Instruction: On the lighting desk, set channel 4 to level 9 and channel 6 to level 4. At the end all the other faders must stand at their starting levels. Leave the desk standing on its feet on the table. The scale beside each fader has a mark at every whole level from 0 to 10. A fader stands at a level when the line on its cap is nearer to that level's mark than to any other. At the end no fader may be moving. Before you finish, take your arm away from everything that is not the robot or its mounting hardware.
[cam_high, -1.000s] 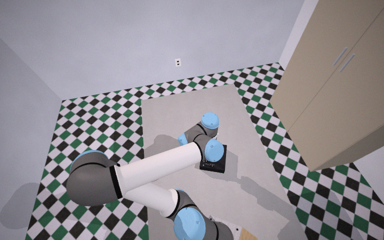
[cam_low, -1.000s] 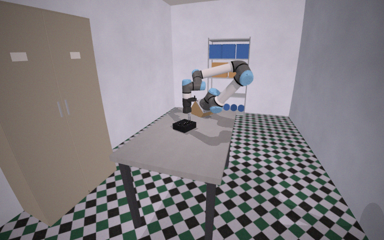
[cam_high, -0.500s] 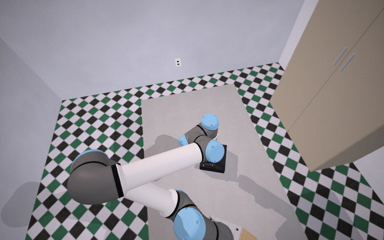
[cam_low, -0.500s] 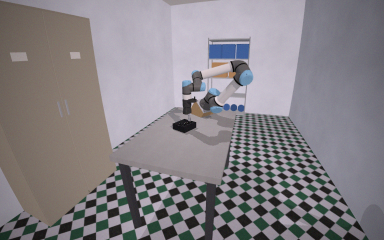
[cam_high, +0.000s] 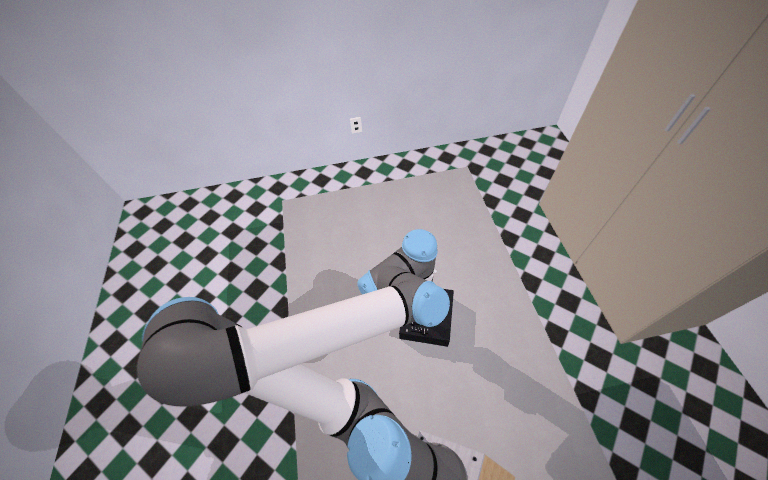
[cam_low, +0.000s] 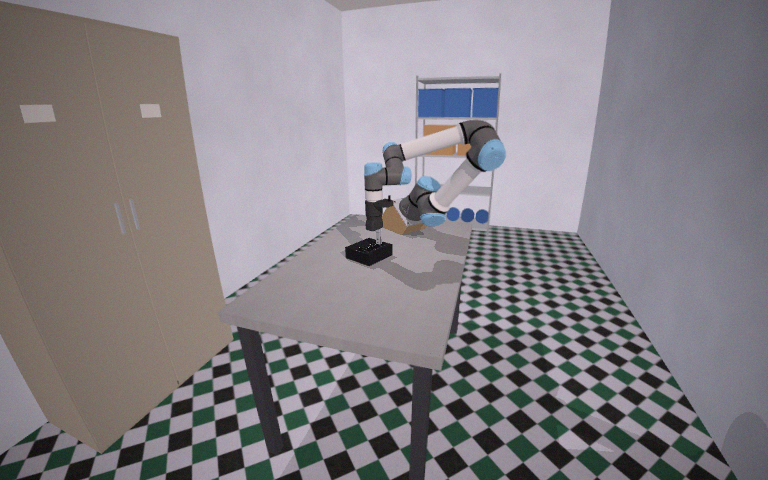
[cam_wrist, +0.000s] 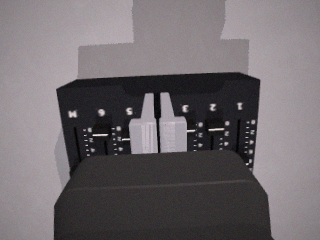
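My hand is 30 mm past the channel 5 cap, 30 mm above it and 10 mm to the left of it. The rest, counted from my hand: channel 6 cap 50 mm behind, 30 mm below; channel 3 cap 30 mm to the right, 30 mm below, 10 mm ahead; channel 2 cap 40 mm to the right, 30 mm below, 30 mm ahead.
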